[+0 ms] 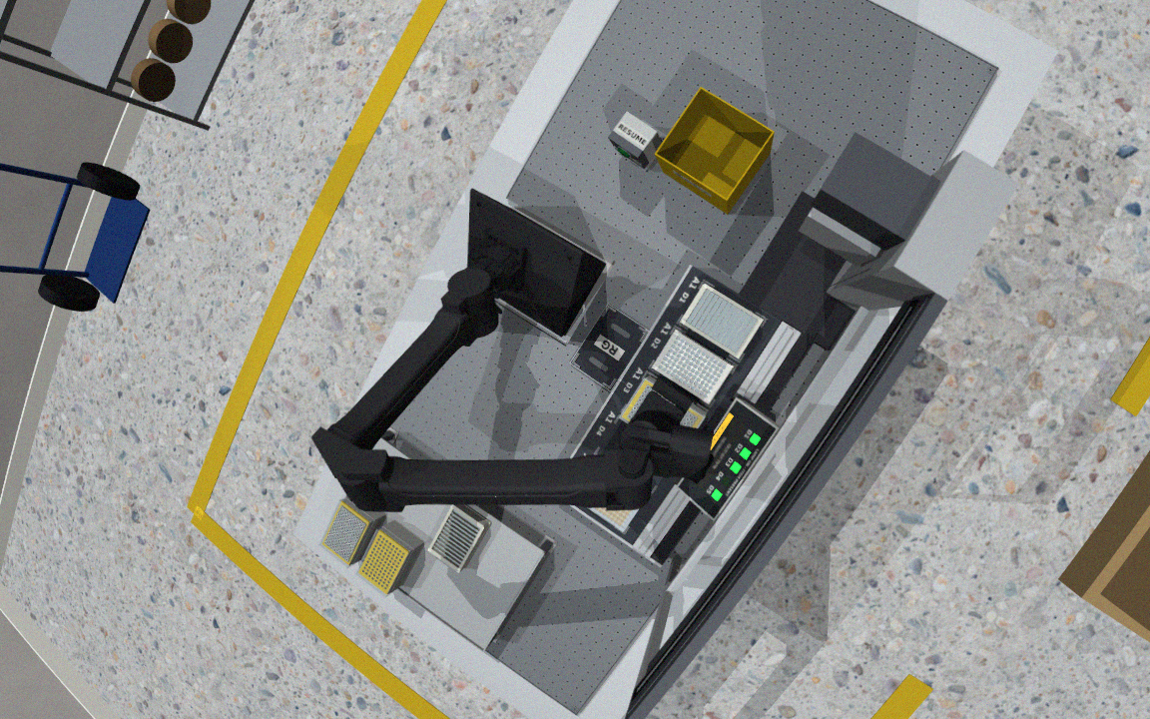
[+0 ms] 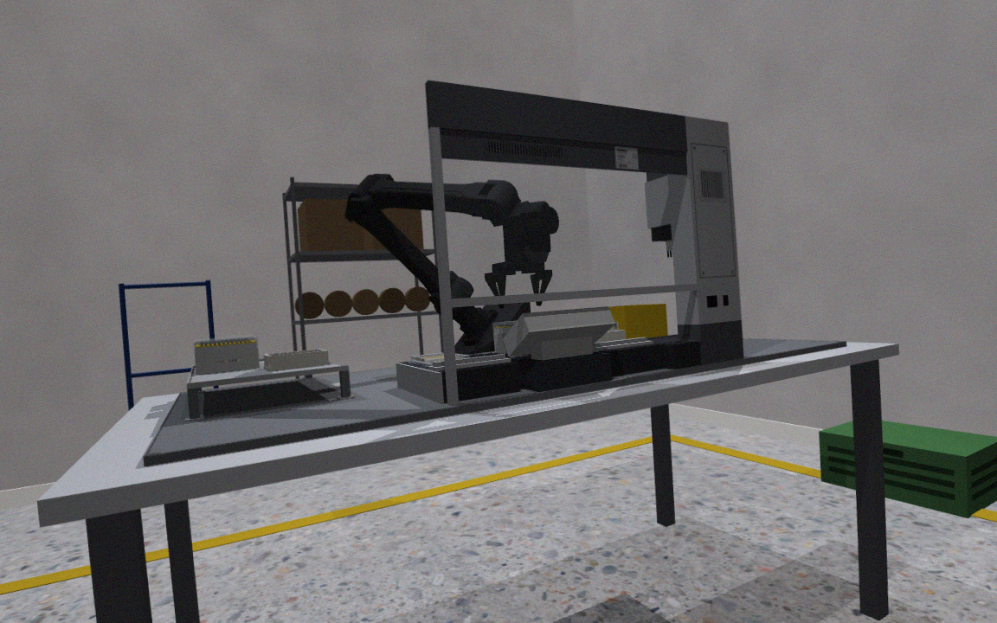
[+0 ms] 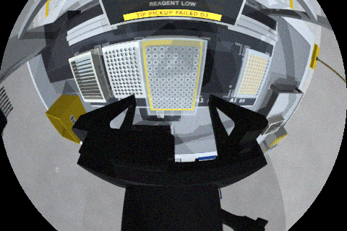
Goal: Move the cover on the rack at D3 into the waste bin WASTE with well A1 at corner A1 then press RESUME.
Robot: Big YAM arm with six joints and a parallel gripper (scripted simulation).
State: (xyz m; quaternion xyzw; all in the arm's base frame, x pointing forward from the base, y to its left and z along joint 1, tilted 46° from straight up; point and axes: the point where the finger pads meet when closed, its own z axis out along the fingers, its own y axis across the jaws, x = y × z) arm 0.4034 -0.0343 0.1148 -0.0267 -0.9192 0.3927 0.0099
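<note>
Right now my hand is 5 cm above the clear cover. From my hand the other things lie so: plate (10 cm to the left, 10 cm below); frame bar (19 cm ahead, 4 cm to the left, 1 cm above); tip rack (1 cm to the right, 7 cm below).
</note>
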